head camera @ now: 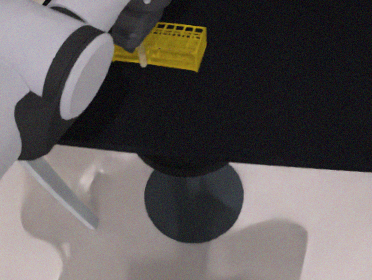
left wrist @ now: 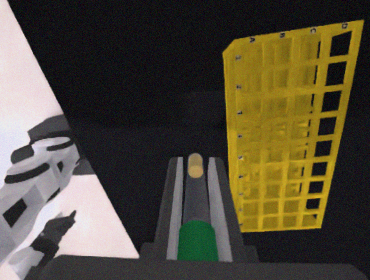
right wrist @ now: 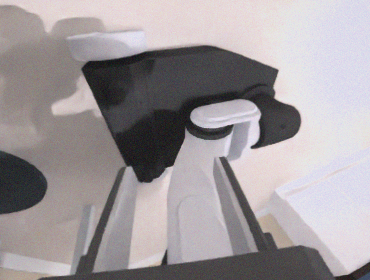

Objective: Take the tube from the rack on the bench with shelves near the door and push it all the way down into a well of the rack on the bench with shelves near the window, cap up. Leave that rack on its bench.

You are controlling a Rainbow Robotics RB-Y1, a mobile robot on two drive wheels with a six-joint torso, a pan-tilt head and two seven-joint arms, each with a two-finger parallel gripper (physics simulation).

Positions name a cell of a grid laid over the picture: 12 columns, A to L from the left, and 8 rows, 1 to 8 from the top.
Scene:
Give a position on a tube with green cap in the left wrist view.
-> G7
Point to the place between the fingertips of my right gripper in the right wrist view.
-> F5

